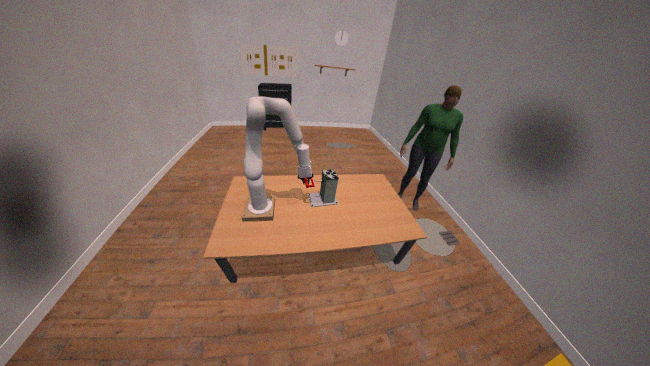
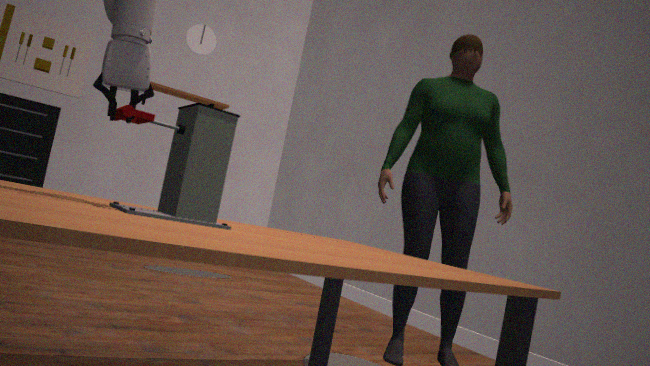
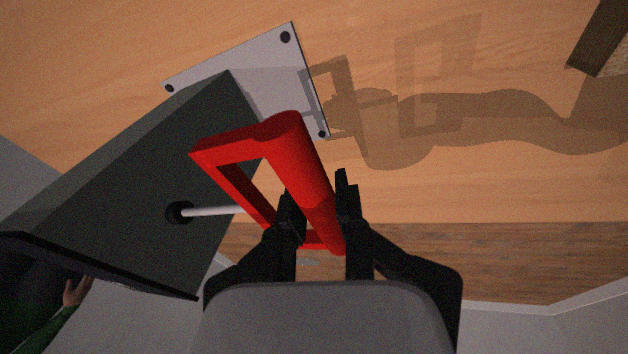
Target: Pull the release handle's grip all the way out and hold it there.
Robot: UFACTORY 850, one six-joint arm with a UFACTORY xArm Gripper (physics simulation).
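The red D-shaped grip [image 1: 310,185] [image 2: 134,115] [image 3: 301,165] of the release handle stands out from a grey upright box [image 1: 328,189] [image 2: 202,160] [image 3: 125,165]. A thin metal rod [image 2: 165,124] [image 3: 212,210] joins the grip to a dark round collar on the box's side, and a length of it shows between them. My gripper [image 2: 123,106] [image 3: 320,184] is shut on the grip's round bar, with one finger through the grip's opening and the other on the outer side. The gripper hangs above the table. How much rod is still inside the box is hidden.
The box stands on a grey base plate [image 1: 316,200] [image 2: 142,212] [image 3: 265,65] on the wooden table [image 1: 280,235] [image 2: 280,245]. The arm's base block [image 1: 258,216] is to the left. A person in a green top [image 1: 440,127] [image 2: 452,130] stands beyond the table's right side.
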